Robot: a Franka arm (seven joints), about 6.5 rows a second.
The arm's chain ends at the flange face. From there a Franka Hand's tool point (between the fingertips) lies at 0.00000 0.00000 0.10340 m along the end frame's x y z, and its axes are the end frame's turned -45 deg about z.
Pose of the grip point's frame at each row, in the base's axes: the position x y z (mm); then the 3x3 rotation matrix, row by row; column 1 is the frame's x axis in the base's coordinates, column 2 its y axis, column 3 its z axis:
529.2, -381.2, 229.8; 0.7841, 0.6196, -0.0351; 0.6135, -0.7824, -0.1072; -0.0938, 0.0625, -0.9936
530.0, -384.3, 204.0; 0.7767, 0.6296, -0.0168; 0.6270, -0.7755, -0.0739; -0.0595, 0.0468, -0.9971
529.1, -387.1, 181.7; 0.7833, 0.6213, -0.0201; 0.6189, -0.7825, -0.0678; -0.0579, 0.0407, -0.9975
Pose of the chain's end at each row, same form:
532.8, -370.1, 332.5; 0.9926, -0.1163, -0.0351; -0.1194, -0.9871, -0.1072; -0.0221, 0.1105, -0.9936
531.7, -376.7, 307.1; 0.9944, -0.1040, -0.0168; -0.1050, -0.9917, -0.0739; -0.0090, 0.0752, -0.9971
531.2, -380.1, 284.8; 0.9932, -0.1146, -0.0201; -0.1157, -0.9909, -0.0678; -0.0122, 0.0697, -0.9975

